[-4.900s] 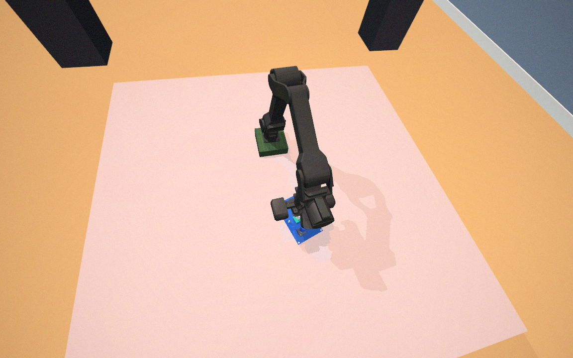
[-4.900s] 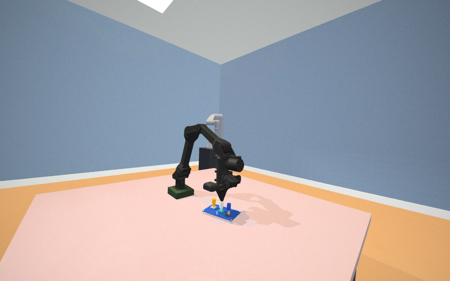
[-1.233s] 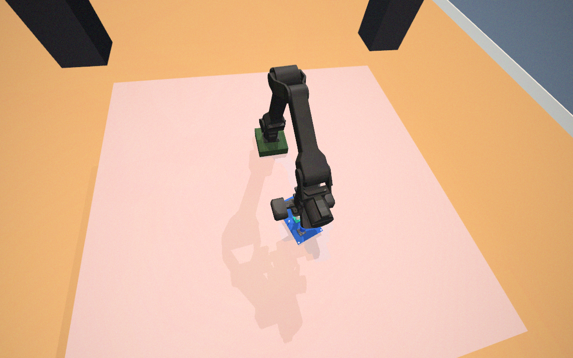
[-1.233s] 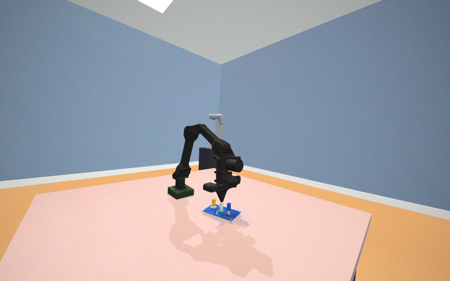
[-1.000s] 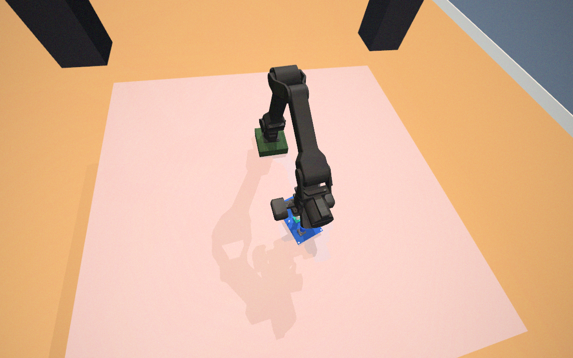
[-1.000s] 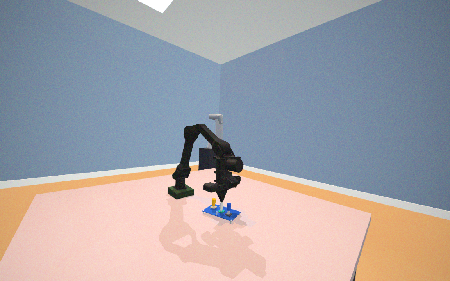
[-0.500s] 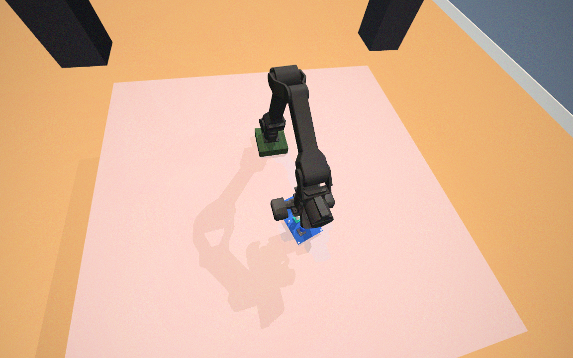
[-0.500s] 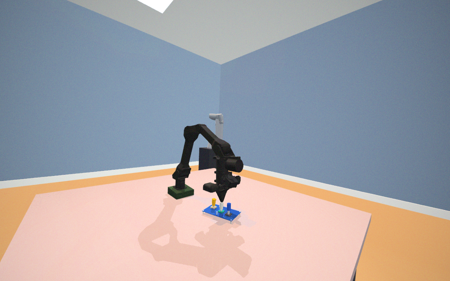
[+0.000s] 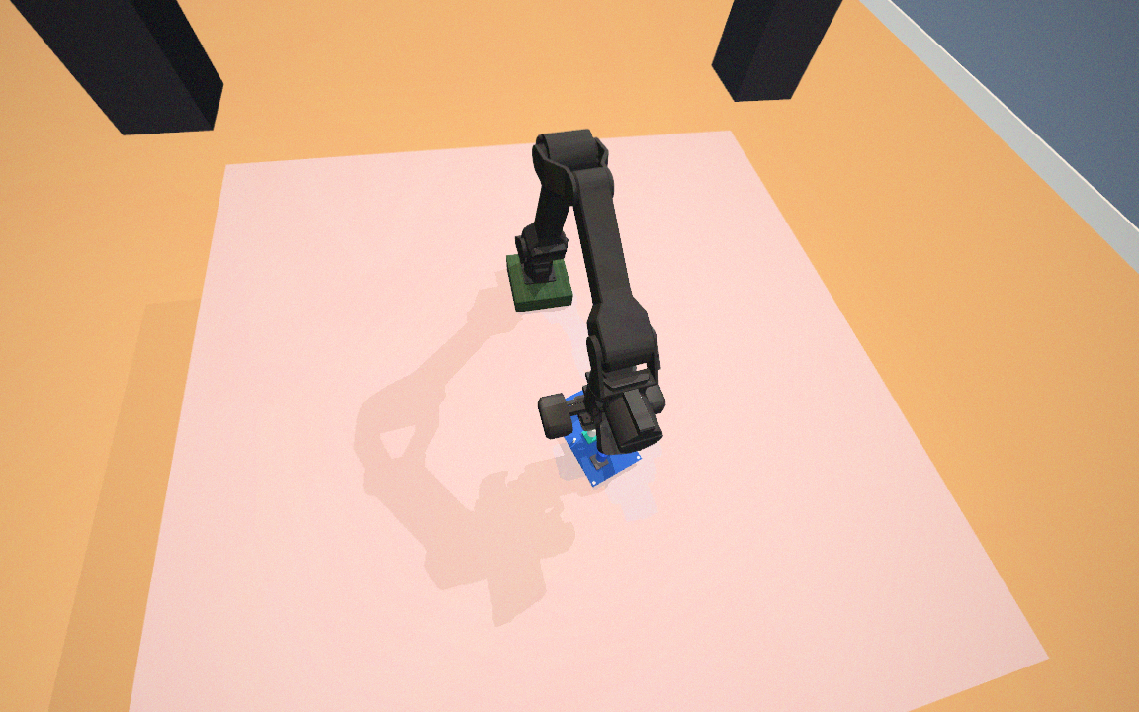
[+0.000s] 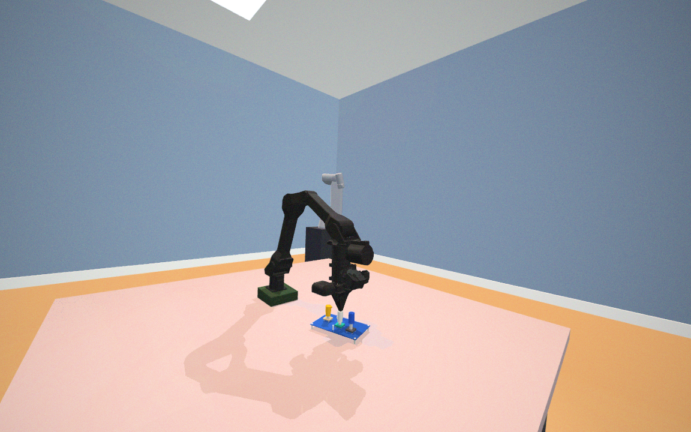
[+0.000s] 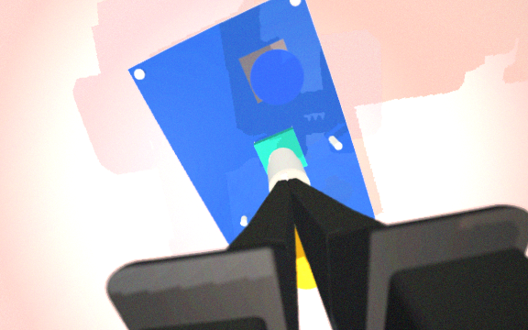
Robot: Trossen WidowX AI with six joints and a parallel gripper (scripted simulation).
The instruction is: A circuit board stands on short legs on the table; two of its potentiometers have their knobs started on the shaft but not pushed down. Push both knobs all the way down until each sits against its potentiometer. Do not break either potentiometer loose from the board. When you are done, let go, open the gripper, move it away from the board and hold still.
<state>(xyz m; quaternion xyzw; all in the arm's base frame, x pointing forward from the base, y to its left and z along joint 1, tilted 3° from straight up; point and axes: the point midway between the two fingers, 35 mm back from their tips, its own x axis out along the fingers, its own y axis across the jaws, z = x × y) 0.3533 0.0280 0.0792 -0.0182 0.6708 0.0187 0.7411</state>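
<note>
The white knob is 1 cm below my gripper tip. From my gripper tip the other things lie so: orange knob (5 cm behind, 1 cm to the right, 1 cm below).
</note>
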